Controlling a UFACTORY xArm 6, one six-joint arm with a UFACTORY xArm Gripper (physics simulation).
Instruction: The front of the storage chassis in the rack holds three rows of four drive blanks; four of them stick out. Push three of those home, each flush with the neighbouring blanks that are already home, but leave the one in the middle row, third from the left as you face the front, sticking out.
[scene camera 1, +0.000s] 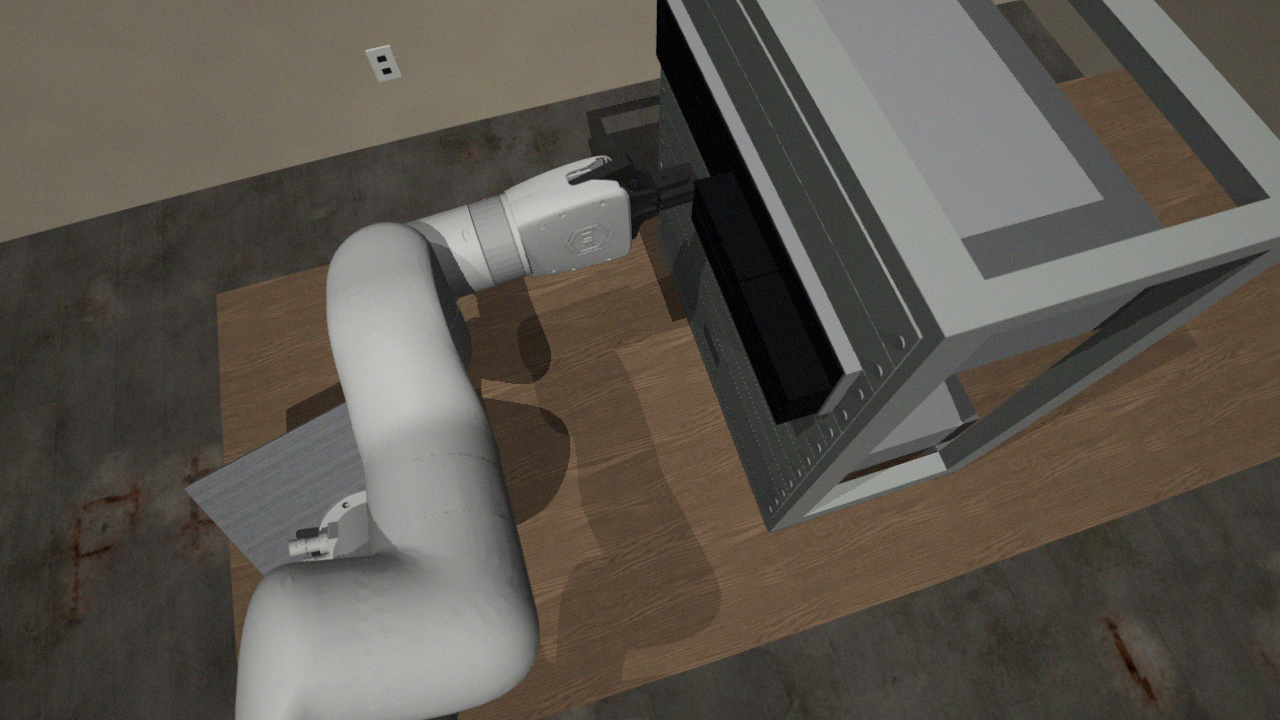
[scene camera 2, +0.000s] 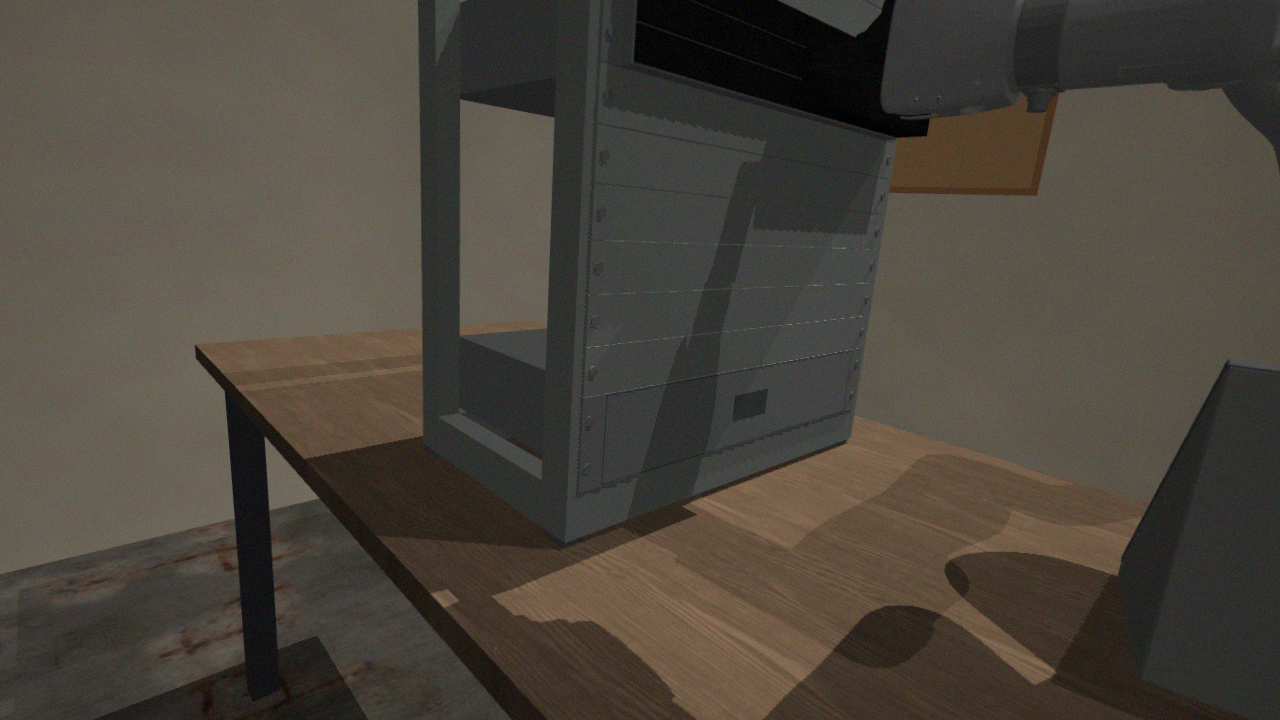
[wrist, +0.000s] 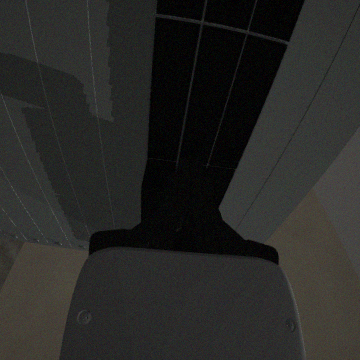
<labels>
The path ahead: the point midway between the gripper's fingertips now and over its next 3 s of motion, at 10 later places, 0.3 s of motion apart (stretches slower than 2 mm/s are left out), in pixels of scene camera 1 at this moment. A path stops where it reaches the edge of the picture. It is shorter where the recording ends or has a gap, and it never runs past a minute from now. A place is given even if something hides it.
My gripper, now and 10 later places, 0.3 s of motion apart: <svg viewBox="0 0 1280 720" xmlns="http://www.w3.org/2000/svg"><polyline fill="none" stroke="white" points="695,179 675,185 666,189 647,194 649,204 662,215 683,255 692,276 709,311 718,313 742,305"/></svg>
</labels>
